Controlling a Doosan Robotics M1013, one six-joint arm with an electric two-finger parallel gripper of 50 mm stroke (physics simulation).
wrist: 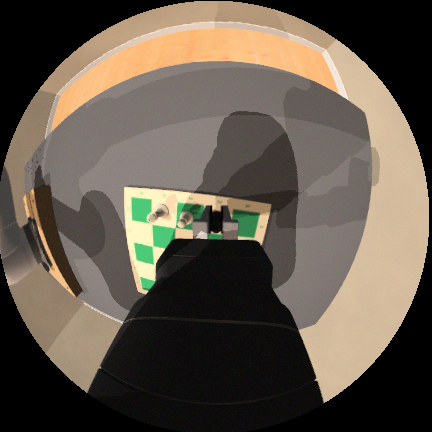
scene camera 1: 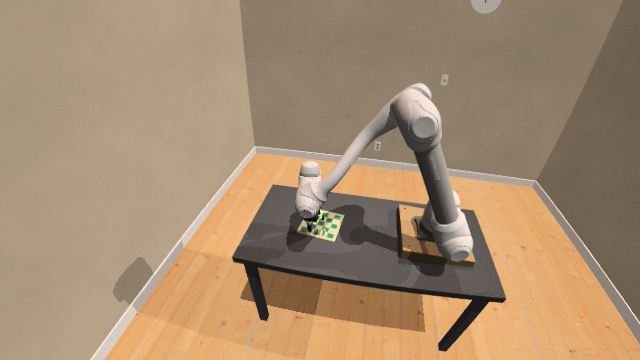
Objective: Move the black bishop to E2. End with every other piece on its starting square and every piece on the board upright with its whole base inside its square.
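Pixels of known places: gripper, fingertip midpoint: (wrist: 216,213) (scene camera 1: 310,230); arm's base, origin of the base link: (wrist: 38,239) (scene camera 1: 431,231).
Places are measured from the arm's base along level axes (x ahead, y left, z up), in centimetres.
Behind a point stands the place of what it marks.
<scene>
The green-and-cream chessboard (scene camera 1: 338,225) @[x 52.0, y 2.2, z -3.7 cm] (wrist: 134,239) @[x 53.1, y 5.9, z -3.7 cm] lies on the table. My gripper (scene camera 1: 310,224) @[x 66.5, y 11.3, z -1.8 cm] (wrist: 216,213) @[x 66.5, y 11.3, z -1.8 cm] points down over the board's far-left part in the scene view and is shut on the black bishop (scene camera 1: 309,228) (wrist: 216,228) @[x 66.6, y 10.5, z 1.0 cm]. The bishop looks upright, low at the board; its base is hidden in the wrist view, and I cannot tell whether it touches the board. Two pale pieces (wrist: 159,213) @[x 59.2, y 11.0, z -2.0 cm] (wrist: 185,219) @[x 62.8, y 10.5, z -1.6 cm] stand left of the fingers in the wrist view, the second close to the left finger. Another dark piece (scene camera 1: 323,217) @[x 61.4, y -0.9, z -2.3 cm] stands behind the gripper in the scene view.
The dark table (scene camera 1: 370,260) @[x 32.3, y 22.9, z -4.3 cm] (wrist: 150,150) @[x 56.8, y 19.7, z -4.4 cm] carries the board. The arm's base stands on a wooden plate (scene camera 1: 407,240) @[x 14.4, y 10.8, z 1.5 cm] (wrist: 64,260) @[x 17.6, y -6.3, z -3.4 cm] at the right in the scene view. The black gripper body hides part of the board in the wrist view.
</scene>
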